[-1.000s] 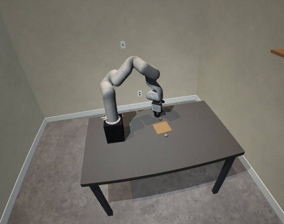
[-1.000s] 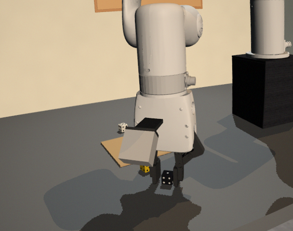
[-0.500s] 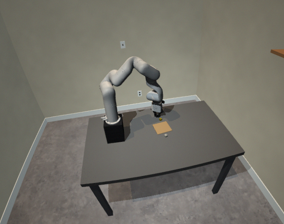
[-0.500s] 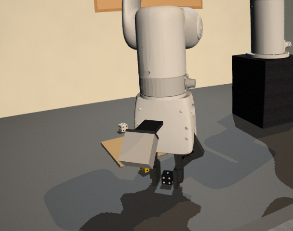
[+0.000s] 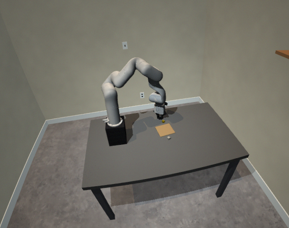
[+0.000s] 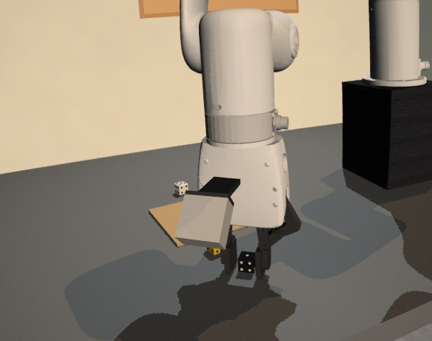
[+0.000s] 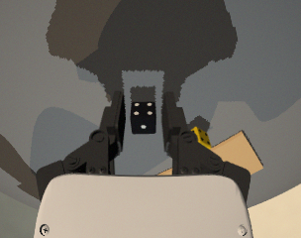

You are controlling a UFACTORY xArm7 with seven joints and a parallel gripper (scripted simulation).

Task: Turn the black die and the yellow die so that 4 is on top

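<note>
Right now my hand is 10 mm above the black die. From my hand the other things lie so: tan mat: 20 mm behind, 180 mm to the right, 20 mm below; yellow die: 10 mm ahead, 70 mm to the right, 10 mm below; white die: 30 mm behind, 290 mm to the right, 10 mm below.
</note>
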